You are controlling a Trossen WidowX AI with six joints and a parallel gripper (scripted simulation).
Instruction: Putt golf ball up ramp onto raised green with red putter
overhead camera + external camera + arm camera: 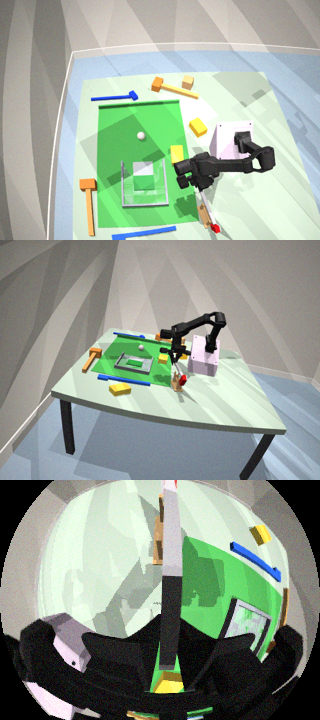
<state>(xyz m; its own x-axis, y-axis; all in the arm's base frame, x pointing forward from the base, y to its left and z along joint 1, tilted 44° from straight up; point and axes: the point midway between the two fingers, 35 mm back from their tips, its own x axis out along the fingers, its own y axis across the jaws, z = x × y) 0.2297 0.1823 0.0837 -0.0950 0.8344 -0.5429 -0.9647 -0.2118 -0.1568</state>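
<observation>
My gripper tip is now 110 mm to the right of the red putter, 30 mm past it and 20 mm below it. Round my gripper tip: wooden rack: 130 mm to the left, 40 mm below, 40 mm behind; then orange cube: 710 mm to the right, 40 mm below, 40 mm behind; then white golf ball: 330 mm to the right, 260 mm ahead, 50 mm below.
</observation>
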